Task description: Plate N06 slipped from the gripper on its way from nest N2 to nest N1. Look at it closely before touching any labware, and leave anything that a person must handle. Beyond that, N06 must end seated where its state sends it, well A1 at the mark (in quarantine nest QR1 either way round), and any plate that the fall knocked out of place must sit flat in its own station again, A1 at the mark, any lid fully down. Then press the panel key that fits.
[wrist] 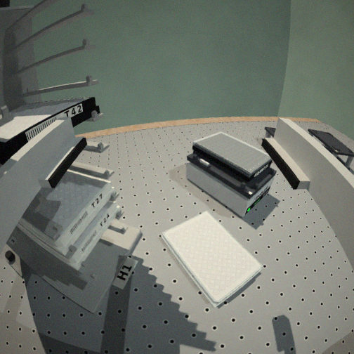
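Observation:
A pale plate [212,257] with a patterned top lies flat on the perforated deck, turned at an angle, outside any station; no label or well A1 shows on it, so I cannot tell whether it is N06. A black-sided plate [232,150] with a grey top sits on the shaker [220,187]; its label is too oblique to read. My gripper [174,125] is open, with nothing between its fingers, which stand in the upper view to the left and right of the shaker. Nests N1, N2, QR1 and the panel keys do not show.
Rack H1 [93,296] stands at the left, holding black plate T42 [89,106] and clear plates T27 [91,209] and T24 [95,235], partly behind the left finger. Dark raised stations [332,141] stand at the right edge. A green wall rises behind the deck edge.

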